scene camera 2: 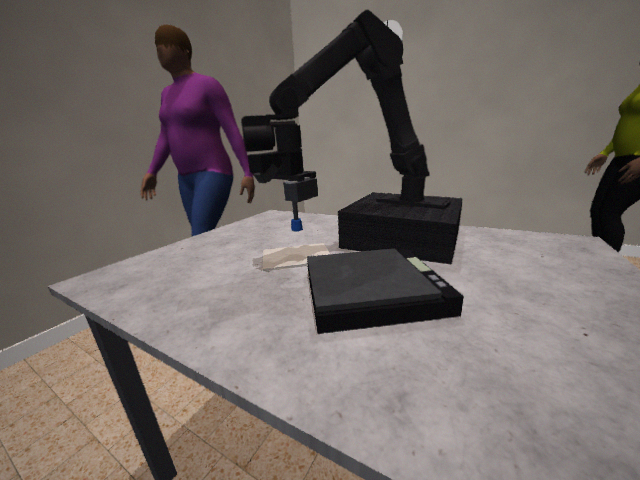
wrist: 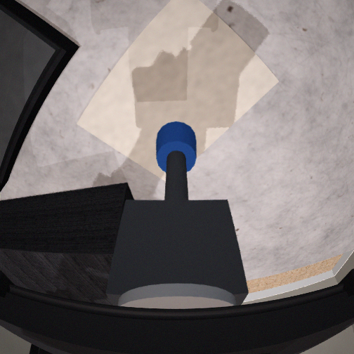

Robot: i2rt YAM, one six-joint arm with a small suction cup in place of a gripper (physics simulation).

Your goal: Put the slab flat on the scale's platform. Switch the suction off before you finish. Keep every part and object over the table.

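Places are measured from the arm's base along level axes (x ahead, y down, z left), in centimetres.
Pixels of known places: hand, its tool point: (scene camera 2: 297, 229); arm's base, origin of its link: (scene camera 2: 411, 202).
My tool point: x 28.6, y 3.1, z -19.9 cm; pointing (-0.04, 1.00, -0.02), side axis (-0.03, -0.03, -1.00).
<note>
For each thing: its top centre in the pictures, then the offset to it from my tool point. Level surfaces: height alone.
- slab, centre of its top: (scene camera 2: 296, 254) dx +1.1, dy +6.7, dz -0.1 cm
- scale, centre of its top: (scene camera 2: 371, 270) dx +6.9, dy +2.8, dz +24.7 cm
- grey table, height of its surface: dy +7.3 cm
The slab (scene camera 2: 294, 255) (wrist: 200, 75) is a thin cream rectangle lying flat on the table, left of the scale in the scene view, with the arm's shadow across it. The scale (scene camera 2: 372, 281) (wrist: 22, 65) is black with a dark grey platform; its platform bears no object in the scene view, and part of the scale shows at the wrist view's left edge. My suction cup (scene camera 2: 296, 225) (wrist: 176, 150) is blue, points down and is open, holding nothing. It hangs above the table, clear of the slab, and in the wrist view it overlaps the slab's lower corner.
The arm's black base block (scene camera 2: 398, 227) (wrist: 60, 220) stands behind the scale. The grey table (scene camera 2: 180, 310) has its near-left edge along the lower left of the scene view. Two people stand beyond the table, one in purple (scene camera 2: 193, 124) and one in yellow-green (scene camera 2: 630, 129).
</note>
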